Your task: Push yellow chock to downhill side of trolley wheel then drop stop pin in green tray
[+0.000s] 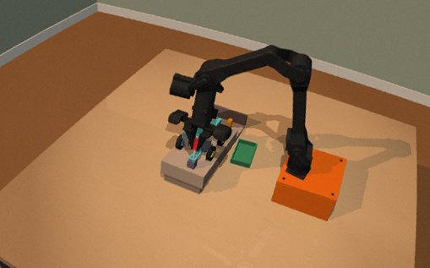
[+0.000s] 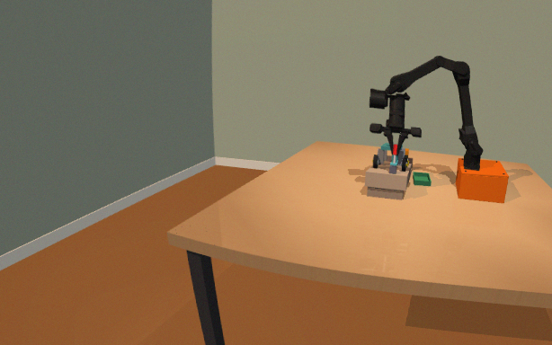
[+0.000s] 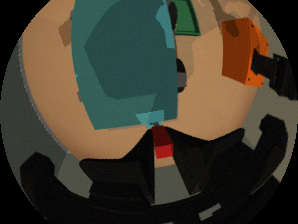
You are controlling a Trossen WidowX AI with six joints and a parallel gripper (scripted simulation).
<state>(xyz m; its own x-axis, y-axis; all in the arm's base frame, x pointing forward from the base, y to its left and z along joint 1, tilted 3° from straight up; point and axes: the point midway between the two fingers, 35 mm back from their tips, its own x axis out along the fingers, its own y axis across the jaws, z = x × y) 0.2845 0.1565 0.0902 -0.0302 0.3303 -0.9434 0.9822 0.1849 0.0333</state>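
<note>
My gripper tip is now 220 mm to the left of the green tray, 150 mm above it and 70 mm past it. Also, from my gripper tip: teal-topped trolley 90 mm to the right, 40 mm ahead, 30 mm below; then red-headed stop pin right at my gripper tip; then ramp block 100 mm to the right, 100 mm below, 40 mm ahead.
</note>
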